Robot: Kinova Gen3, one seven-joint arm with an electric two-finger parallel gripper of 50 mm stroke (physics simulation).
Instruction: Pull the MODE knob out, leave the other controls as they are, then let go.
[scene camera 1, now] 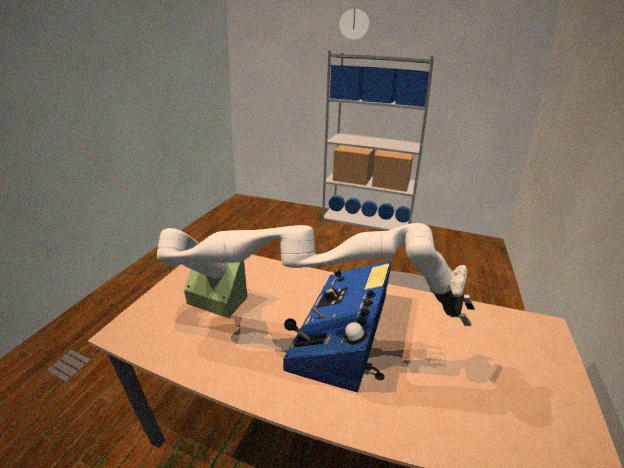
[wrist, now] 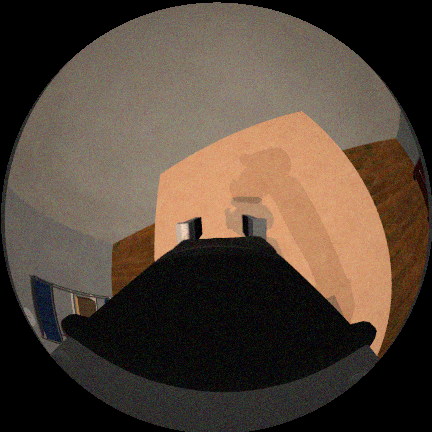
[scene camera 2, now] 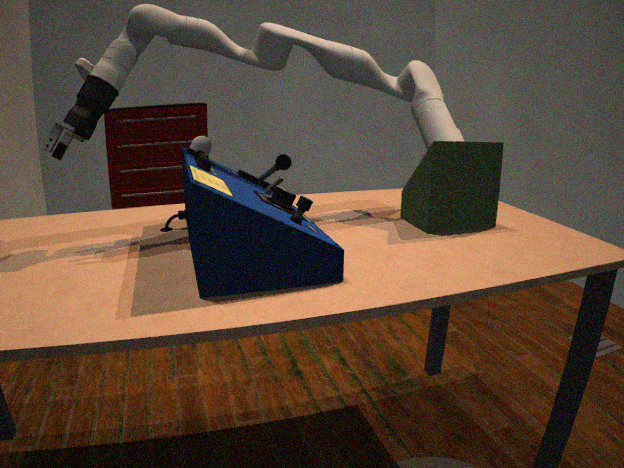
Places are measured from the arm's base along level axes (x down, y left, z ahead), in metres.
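Pixels of known places: gripper, fingertip midpoint: (scene camera 1: 469, 316) (wrist: 221, 224) (scene camera 2: 51, 154); arm's base at its link origin: (scene camera 1: 216, 266) (scene camera 2: 451, 162).
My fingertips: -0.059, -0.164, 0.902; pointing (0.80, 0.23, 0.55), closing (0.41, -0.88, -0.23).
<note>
For each thing: its top centre in the pictures, then the offset to it from my fingertips, as dx, dy, dz. "spot": a spot on its surface instead.
- white dome at a spot on its surface: (scene camera 2: 201, 145) spot: +0.020, -0.073, -0.343
- black-balled lever at its top centre: (scene camera 2: 283, 154) (scene camera 1: 290, 319) +0.054, -0.060, -0.547
- black knob at its top centre: (scene camera 2: 304, 195) (scene camera 1: 337, 269) +0.079, +0.289, -0.444
- black cable at a spot on its surface: (scene camera 2: 172, 219) (scene camera 1: 375, 369) spot: +0.194, -0.081, -0.262
The blue sloped console (scene camera 1: 322, 361) (scene camera 2: 262, 251) stands on the table. Its labels are unreadable, so I cannot tell which control is the MODE knob. Small dark knobs (scene camera 1: 367, 302) form a row near its high edge. A white dome (scene camera 1: 354, 331) (scene camera 2: 201, 145), a black-balled lever (scene camera 1: 290, 324) (scene camera 2: 283, 161) and a black knob (scene camera 1: 338, 274) (scene camera 2: 303, 203) at the low side also show. My gripper (scene camera 1: 467, 311) (scene camera 2: 54, 149) (wrist: 221, 224) is open and empty. It hangs above the table beyond the console's high side, well apart from it, pointing downward and outward. The console does not show in the wrist view.
The green arm base (scene camera 1: 216, 298) (scene camera 2: 453, 191) stands on the console's low side. My arm (scene camera 1: 297, 246) (scene camera 2: 274, 45) spans over the console. A black cable (scene camera 1: 375, 372) (scene camera 2: 173, 220) leaves the console's back. A red cabinet (scene camera 2: 158, 156) and a shelf rack (scene camera 1: 326, 151) stand off the table.
</note>
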